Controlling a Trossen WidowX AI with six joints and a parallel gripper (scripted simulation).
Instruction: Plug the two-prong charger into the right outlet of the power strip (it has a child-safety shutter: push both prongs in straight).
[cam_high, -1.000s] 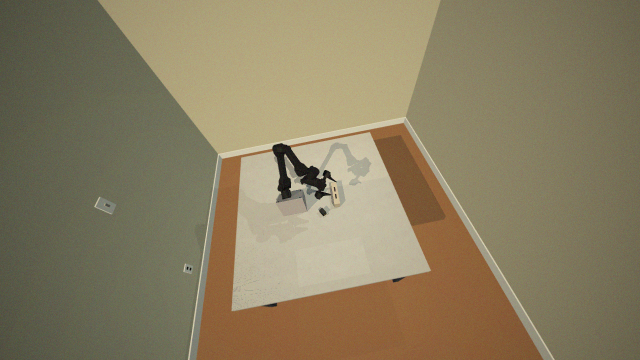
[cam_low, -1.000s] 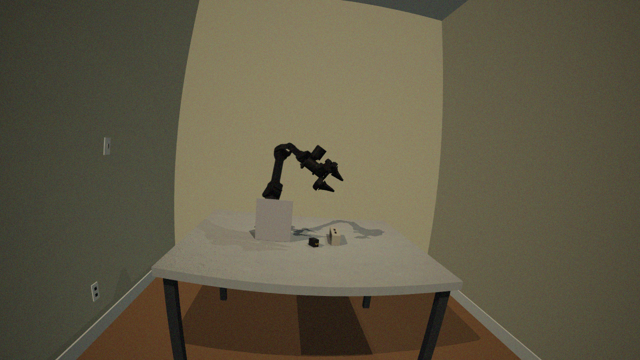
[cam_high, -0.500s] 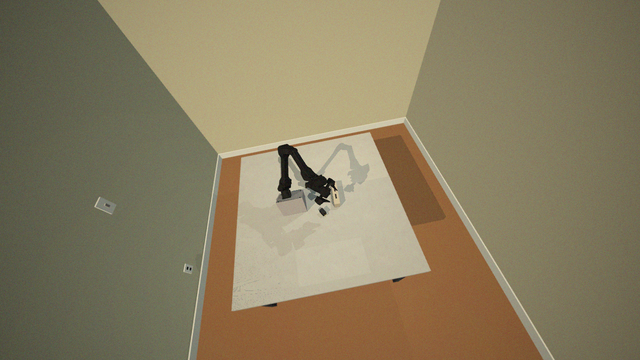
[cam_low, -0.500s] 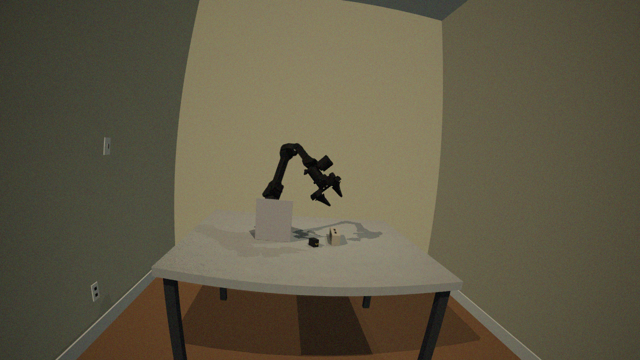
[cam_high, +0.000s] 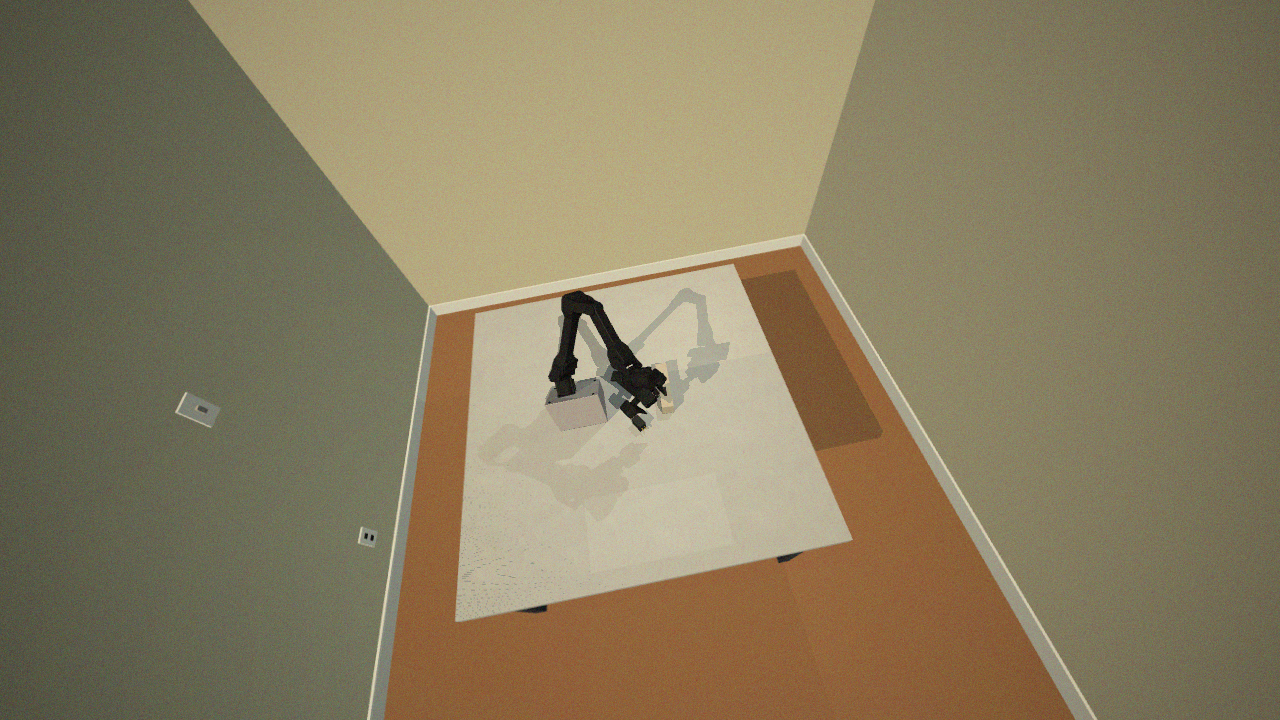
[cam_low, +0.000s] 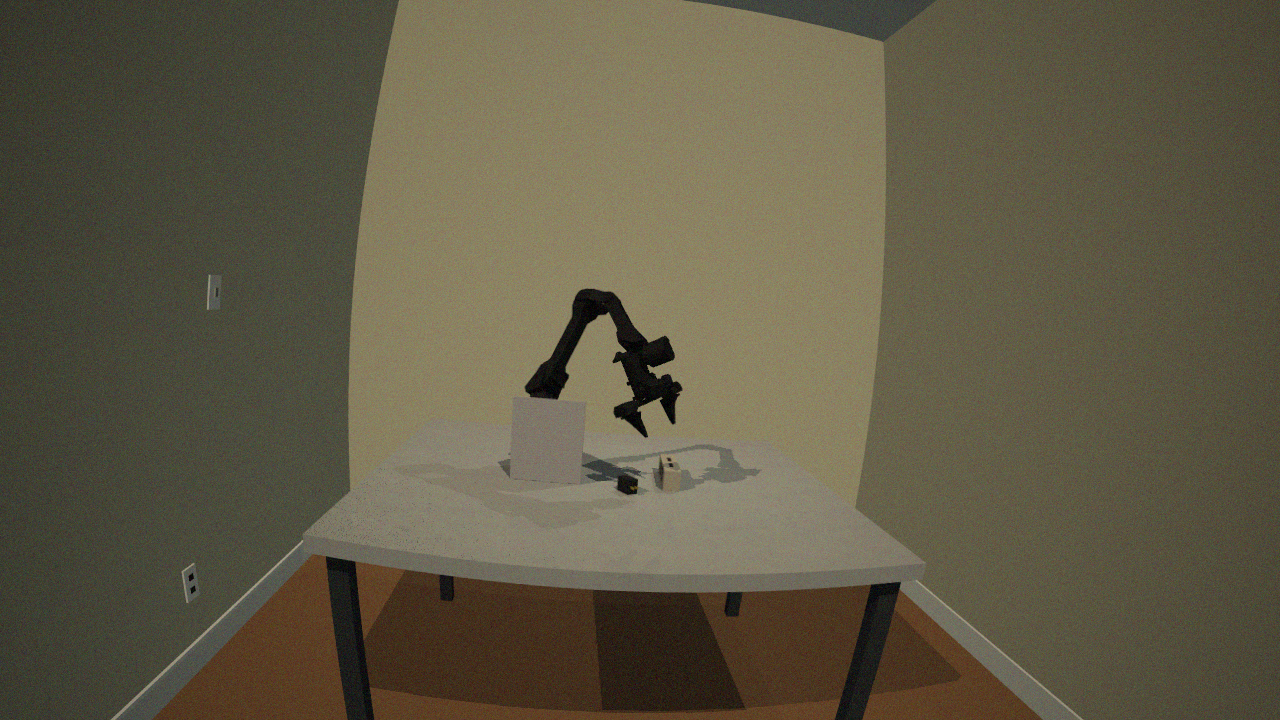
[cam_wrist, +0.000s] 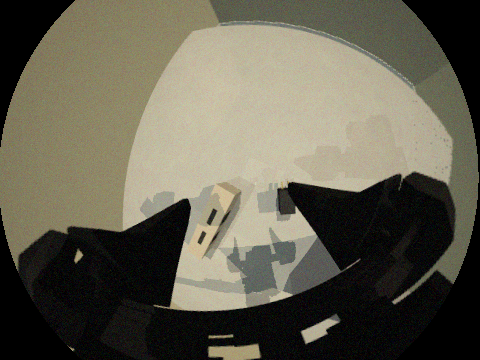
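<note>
My gripper tip is now 150 mm above the dark two-prong charger and 60 mm past it.
</note>
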